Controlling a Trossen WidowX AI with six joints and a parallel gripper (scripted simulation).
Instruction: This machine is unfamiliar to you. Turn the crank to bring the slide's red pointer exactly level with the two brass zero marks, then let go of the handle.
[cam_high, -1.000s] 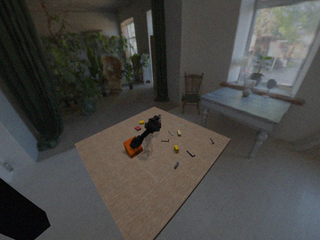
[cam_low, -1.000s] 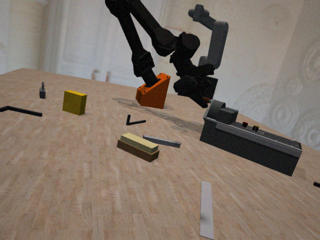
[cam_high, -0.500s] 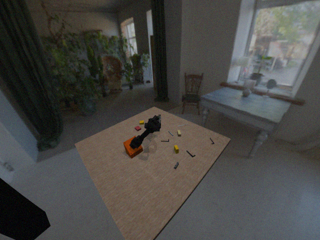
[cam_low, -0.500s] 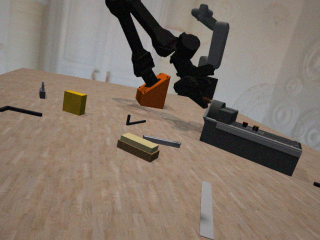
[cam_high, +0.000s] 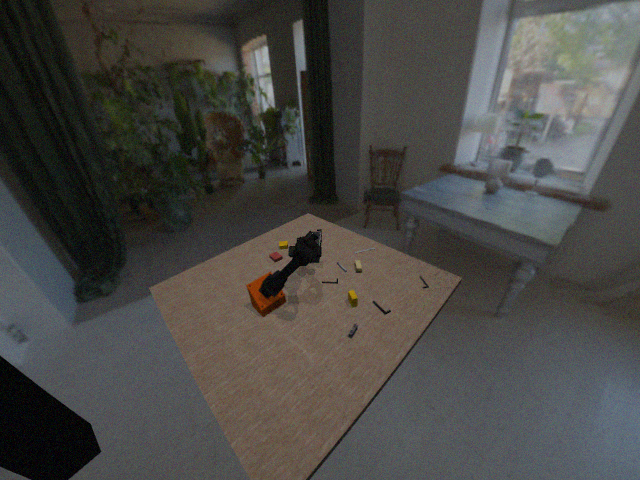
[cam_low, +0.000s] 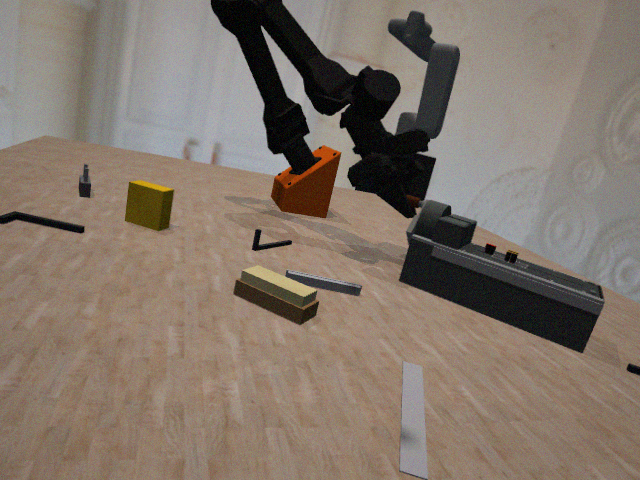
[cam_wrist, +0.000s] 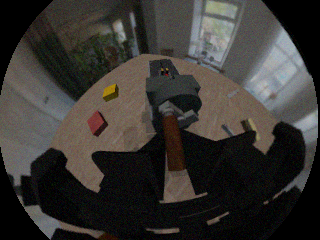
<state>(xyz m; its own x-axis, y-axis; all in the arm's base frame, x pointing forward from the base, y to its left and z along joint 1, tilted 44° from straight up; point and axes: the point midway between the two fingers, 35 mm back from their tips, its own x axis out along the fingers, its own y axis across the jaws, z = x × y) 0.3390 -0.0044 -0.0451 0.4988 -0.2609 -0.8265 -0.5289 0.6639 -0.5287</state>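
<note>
My gripper tip is 120 mm short of the red pointer, 60 mm to the right of it and 10 mm above it. Round my gripper tip: brown crank handle (20 mm behind, 10 mm to the right, 20 mm above); red block (60 mm behind, 230 mm to the left, 80 mm below); grey bar (90 mm ahead, 190 mm to the right, 80 mm below).
</note>
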